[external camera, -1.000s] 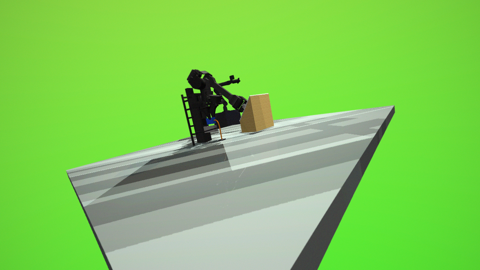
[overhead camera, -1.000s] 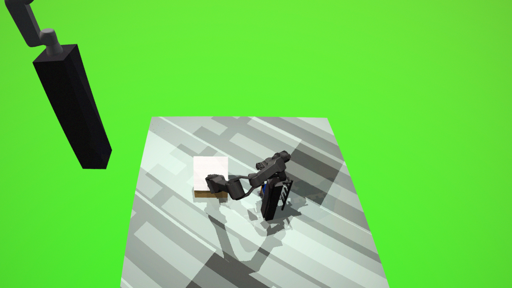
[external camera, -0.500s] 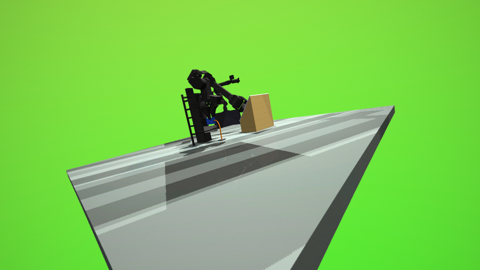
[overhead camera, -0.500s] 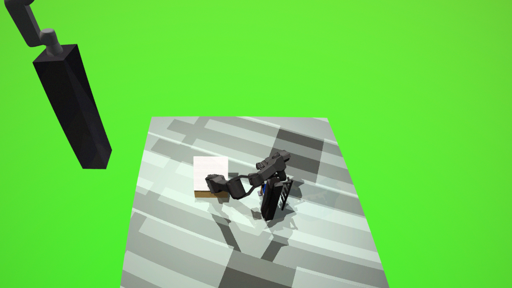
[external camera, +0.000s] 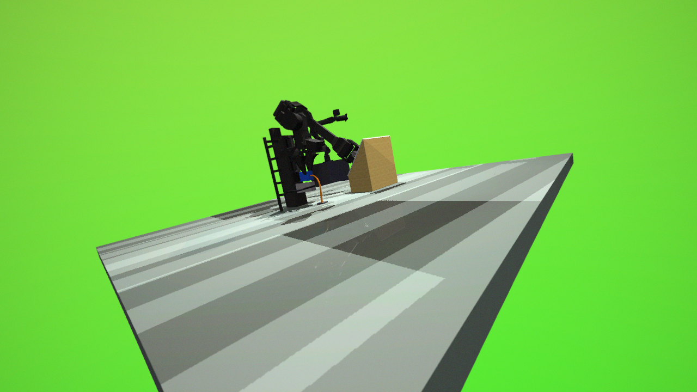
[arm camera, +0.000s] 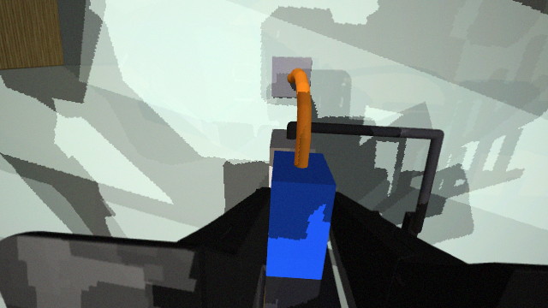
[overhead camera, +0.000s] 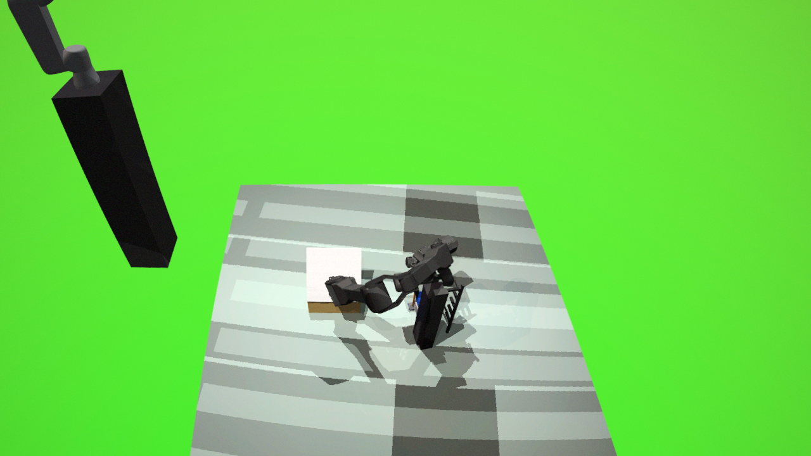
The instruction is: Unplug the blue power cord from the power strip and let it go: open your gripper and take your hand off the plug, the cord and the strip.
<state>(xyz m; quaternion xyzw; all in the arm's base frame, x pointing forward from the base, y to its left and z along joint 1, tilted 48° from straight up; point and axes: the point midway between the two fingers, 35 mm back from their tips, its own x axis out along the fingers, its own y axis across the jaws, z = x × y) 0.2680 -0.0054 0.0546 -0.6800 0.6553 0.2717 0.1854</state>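
Right now my gripper tip is 10 mm short of the blue plug and 20 mm to the left of it.
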